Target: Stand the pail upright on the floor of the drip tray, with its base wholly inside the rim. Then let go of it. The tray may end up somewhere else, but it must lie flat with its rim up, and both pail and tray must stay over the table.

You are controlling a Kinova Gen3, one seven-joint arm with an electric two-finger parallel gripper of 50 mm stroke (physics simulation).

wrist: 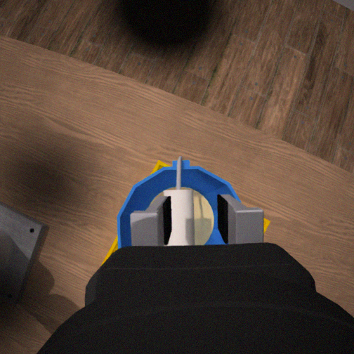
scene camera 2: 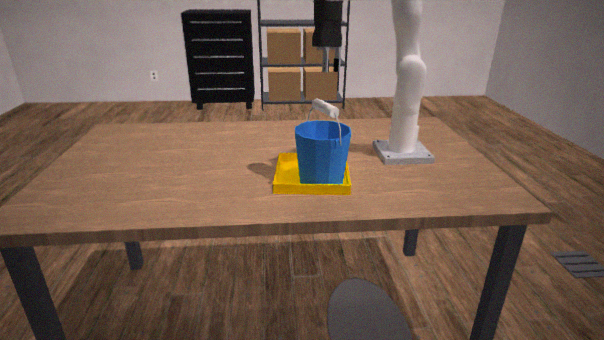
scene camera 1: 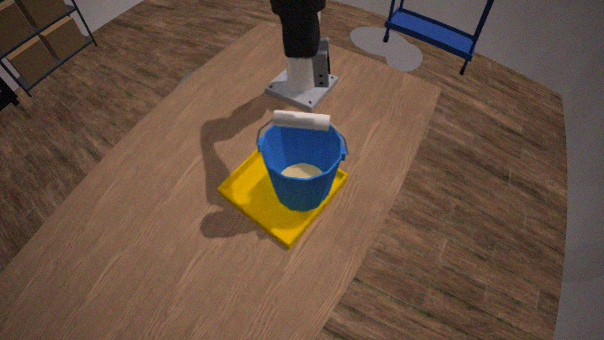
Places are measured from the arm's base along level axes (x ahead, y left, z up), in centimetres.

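Pixels of known places: gripper, between the fingertips: (scene camera 2: pixel 331 71) (scene camera 1: pixel 322 79); arm's base, origin of its link: (scene camera 2: pixel 400 148) (scene camera 1: pixel 301 83).
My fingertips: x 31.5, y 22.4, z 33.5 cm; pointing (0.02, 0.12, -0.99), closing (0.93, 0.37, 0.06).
Observation:
Ahead of a thing's pixels: the offset from my fingertips to its top centre. "*": to the spot under its first point. Level surfaces: height alone.
The blue pail {* dx +7.9, dy +0.6, dz -24.9 cm} (scene camera 1: pixel 302 194) (scene camera 2: pixel 322 157) (wrist: pixel 131 200) stands upright in the yellow drip tray {dx +3.7, dy -7.7, dz -32.7 cm} (scene camera 1: pixel 247 190) (scene camera 2: pixel 310 189) (wrist: pixel 159 164). Its base appears inside the rim, close to one side; the base's far side is hidden. The tray lies flat, rim up, on the table. The pail's white handle grip {dx +0.7, dy -3.6, dz -9.7 cm} (scene camera 1: pixel 301 120) (scene camera 2: pixel 326 107) (wrist: pixel 181 215) stands raised above the pail's mouth on its wire bail. My gripper (scene camera 1: pixel 323 62) (scene camera 2: pixel 328 60) (wrist: pixel 194 212) is open and empty, above the handle. In the wrist view the grip shows between the fingers, nearer the left one, but the scene views show it lower.
The arm's grey base plate (scene camera 1: pixel 300 95) (scene camera 2: pixel 407 158) (wrist: pixel 22 250) is fixed on the wooden table {dz -35.9 cm} (scene camera 1: pixel 165 200) (scene camera 2: pixel 150 190) (wrist: pixel 75 100). The table's long edge runs near the tray. A shelf rack (scene camera 2: pixel 261 64) and a black cabinet (scene camera 2: pixel 220 47) stand beyond the table.

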